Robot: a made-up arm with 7 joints.
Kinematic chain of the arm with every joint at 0, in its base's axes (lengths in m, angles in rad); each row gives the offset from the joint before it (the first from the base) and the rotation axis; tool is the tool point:
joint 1: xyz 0 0.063 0 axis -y
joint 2: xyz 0 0.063 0 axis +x
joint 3: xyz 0 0 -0.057 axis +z
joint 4: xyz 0 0 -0.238 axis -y
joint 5: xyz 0 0 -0.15 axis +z
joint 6: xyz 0 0 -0.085 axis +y
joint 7: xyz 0 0 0 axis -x
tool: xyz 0 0 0
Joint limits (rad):
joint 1: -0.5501..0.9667
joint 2: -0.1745..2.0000
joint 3: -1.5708..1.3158
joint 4: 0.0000..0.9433
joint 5: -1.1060..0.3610
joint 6: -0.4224..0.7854
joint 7: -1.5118..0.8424
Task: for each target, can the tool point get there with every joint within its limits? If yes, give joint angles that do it. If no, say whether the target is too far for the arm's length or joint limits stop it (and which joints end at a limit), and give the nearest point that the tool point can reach.
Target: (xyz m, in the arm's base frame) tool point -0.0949 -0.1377 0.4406
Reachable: no: joint limits stop it (at a limit: joint 2, joint 3, joint 4) | nearest point -0.0739 0.4431 0.3430 | short by 0.589 m
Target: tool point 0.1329 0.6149 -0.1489
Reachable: yes | joints 0.5259 1.1854 0.0666 0.1722 -0.1470 0.1700 0.4706
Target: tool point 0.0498 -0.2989 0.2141
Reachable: no: joint limits stop it (at a limit: joint 1, joint 2, joint 4) | nearest point 0.3726 -0.1185 -0.1583 | short by 0.525 m
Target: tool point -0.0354 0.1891 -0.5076
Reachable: yes | joints -0.1809 0.3237 -1.0603 0.5150 0.2308 0.0606 -0.8830
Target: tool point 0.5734 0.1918 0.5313
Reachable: no: too far | nearest point 0.2299 0.4443 0.2636 | short by 0.503 m
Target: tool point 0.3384 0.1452 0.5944
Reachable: no: too far | nearest point 0.1736 0.4431 0.3049 | short by 0.447 m
